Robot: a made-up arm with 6 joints. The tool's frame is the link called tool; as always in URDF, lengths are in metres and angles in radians. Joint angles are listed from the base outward.
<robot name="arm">
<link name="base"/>
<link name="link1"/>
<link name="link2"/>
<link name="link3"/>
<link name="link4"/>
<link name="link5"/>
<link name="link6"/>
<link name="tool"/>
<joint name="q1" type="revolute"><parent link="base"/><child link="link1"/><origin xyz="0.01 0.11 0.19" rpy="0 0 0"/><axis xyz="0.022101 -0.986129 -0.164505"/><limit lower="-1.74" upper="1.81"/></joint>
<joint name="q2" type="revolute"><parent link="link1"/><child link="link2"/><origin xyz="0.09 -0.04 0.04" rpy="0 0 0"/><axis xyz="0 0 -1"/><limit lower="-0.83" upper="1.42"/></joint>
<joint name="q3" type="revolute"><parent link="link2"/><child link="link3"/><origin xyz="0.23 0.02 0.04" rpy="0 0 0"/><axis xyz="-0.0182 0.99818 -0.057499"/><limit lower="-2.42" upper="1.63"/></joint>
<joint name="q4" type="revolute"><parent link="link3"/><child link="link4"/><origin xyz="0.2 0.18 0.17" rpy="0 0 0"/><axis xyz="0.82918 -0.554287 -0.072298"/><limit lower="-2.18" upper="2.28"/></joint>
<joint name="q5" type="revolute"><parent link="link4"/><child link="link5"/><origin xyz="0 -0.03 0" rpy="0 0 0"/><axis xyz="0 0 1"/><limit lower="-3.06" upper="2.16"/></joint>
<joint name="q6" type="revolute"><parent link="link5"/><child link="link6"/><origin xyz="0.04 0 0.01" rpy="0 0 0"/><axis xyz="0 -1 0"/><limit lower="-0.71" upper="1.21"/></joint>
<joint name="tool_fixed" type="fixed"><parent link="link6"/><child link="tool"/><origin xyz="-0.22 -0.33 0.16" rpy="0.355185 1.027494 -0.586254"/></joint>
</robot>
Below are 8 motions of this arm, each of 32 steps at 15 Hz.
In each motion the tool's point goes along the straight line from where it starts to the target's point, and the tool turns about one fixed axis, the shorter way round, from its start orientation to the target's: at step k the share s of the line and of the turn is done. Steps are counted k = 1, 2, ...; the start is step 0. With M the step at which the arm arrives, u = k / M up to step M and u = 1 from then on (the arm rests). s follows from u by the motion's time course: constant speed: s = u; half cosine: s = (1 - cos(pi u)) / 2; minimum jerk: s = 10 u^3 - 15 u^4 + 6 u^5.
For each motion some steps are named. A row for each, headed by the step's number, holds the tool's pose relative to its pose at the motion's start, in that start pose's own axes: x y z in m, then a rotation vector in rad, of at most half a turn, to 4 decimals.
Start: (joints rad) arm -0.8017 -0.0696 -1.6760 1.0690 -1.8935 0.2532
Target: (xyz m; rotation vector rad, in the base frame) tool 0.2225 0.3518 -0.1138 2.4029 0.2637 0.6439
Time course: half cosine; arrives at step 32
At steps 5, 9, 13, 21, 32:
5: 0.0197 0.0152 0.0066 -0.0434 0.0451 0.0380
9: 0.0609 0.0472 0.0206 -0.1345 0.1397 0.1176
13: 0.1182 0.0916 0.0399 -0.2611 0.2712 0.2283
21: 0.2451 0.1898 0.0828 -0.5413 0.5623 0.4733
32: 0.3332 0.2580 0.1126 -0.7358 0.7643 0.6434

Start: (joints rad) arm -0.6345 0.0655 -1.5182 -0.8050 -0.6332 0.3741
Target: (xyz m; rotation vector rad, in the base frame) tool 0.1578 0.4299 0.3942 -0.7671 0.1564 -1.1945
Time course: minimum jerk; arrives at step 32
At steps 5, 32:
5: -0.0026 0.0098 -0.0049 -0.0420 -0.0074 -0.0017
32: -0.0871 0.3277 -0.1631 -1.4098 -0.2484 -0.0580

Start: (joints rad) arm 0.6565 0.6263 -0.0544 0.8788 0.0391 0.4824
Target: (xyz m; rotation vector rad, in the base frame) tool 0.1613 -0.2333 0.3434 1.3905 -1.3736 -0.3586
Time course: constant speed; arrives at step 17
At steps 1, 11, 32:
1: 0.0011 0.0041 0.0045 -0.0097 -0.0193 0.0171
11: 0.0119 0.0455 0.0496 -0.1067 -0.2125 0.1877
32: 0.0183 0.0703 0.0767 -0.1649 -0.3285 0.2900

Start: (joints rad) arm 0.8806 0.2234 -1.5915 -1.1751 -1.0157 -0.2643
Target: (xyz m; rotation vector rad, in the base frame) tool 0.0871 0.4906 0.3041 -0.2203 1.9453 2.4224
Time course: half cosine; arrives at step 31
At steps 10, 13, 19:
10: 0.0008 -0.0081 -0.0551 -0.0663 -0.3557 0.1426
13: 0.0012 -0.0128 -0.0877 -0.1055 -0.5658 0.2269
19: 0.0022 -0.0231 -0.1577 -0.1896 -1.0174 0.4079

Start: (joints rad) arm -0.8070 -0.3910 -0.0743 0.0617 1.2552 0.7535
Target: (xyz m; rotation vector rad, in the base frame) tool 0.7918 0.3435 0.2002 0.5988 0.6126 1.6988
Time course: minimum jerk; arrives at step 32
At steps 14, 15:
14: -0.0254 0.1411 0.0425 -0.3007 -0.0340 0.1446
15: -0.0292 0.1622 0.0489 -0.3457 -0.0391 0.1663

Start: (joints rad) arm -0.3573 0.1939 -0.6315 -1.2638 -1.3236 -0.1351
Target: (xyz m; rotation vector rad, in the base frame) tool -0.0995 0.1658 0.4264 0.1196 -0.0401 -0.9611
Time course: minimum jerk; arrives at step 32
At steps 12, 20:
12: 0.1422 -0.0364 -0.0203 -0.0437 0.0830 0.3164
20: 0.3745 -0.0960 -0.0535 -0.1150 0.2186 0.8333

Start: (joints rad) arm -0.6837 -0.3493 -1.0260 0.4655 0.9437 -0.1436
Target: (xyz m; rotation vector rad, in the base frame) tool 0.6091 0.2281 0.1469 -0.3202 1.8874 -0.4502
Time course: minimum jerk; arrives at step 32
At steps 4, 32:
4: 0.0039 0.0001 -0.0032 0.0044 0.0206 -0.0222
32: 0.2423 0.0080 -0.1999 0.2758 1.2809 -1.3826

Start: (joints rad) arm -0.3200 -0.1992 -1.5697 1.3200 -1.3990 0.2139
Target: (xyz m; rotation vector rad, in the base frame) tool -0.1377 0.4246 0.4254 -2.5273 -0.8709 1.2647
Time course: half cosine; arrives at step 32
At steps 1, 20, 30, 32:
1: -0.0001 0.0001 -0.0010 0.0022 -0.0024 -0.0004
20: -0.0345 0.0235 -0.2951 0.6262 -0.6937 -0.1201
30: -0.0495 0.0337 -0.4228 0.8970 -0.9938 -0.1721
32: -0.0499 0.0340 -0.4269 0.9057 -1.0034 -0.1737

